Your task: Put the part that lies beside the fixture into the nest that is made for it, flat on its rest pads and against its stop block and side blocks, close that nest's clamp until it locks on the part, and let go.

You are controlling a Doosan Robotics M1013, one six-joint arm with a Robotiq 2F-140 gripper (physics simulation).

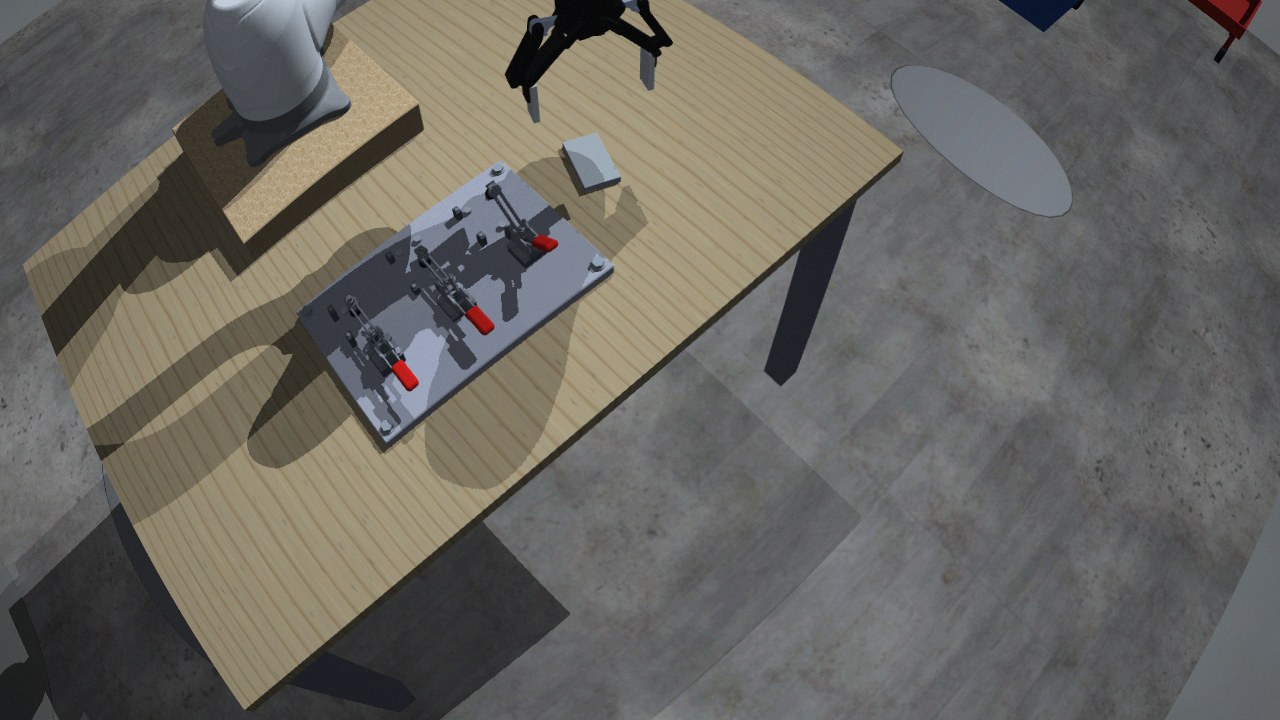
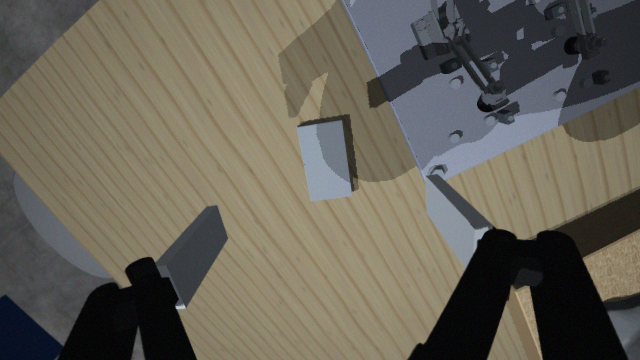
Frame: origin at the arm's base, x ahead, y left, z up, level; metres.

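Seen in the pictures: gripper, between the fingertips: (image 1: 591, 98) (image 2: 321, 209); arm's base, origin of its link: (image 1: 286, 104).
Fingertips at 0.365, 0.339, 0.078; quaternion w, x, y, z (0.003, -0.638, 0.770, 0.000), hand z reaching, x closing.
Observation:
Pixels of each thing's top centre, then the offset from my fingertips to it, as dx, dy, dz. "spot": a spot on its surface instead. Level surfaces: height alone.
- fixture plate, a spot on its surface: (image 2: 395, 65) spot: +0.066, -0.098, -0.128
- far end, a spot on its surface: (image 1: 377, 344) spot: +0.100, -0.363, -0.113
- wooden table, height of its surface: dz -0.143
A light grey rectangular block, the part (image 1: 590, 161) (image 2: 326, 161), lies flat on the table beside the fixture plate (image 1: 572, 273) (image 2: 395, 65). The plate carries three toggle clamps with red handles: one nearest the part (image 1: 521, 234) (image 2: 467, 62), a middle one (image 1: 452, 291), and one at the far end (image 1: 377, 344). Small blocks and pads stand by each clamp; their exact shapes are partly lost in shadow. My gripper (image 1: 590, 96) (image 2: 321, 209) is wide open and empty, high above the table, with the part below and off to one side of the fingers.
The wooden table (image 1: 716, 134) (image 2: 150, 125) holds the fixture. The robot's base stands on a chipboard block (image 1: 358, 147) (image 2: 615, 265) beside the fixture. A grey disc (image 1: 984, 138) (image 2: 55, 235) shows at floor level past the table's edge. Bolts mark the plate's corners.

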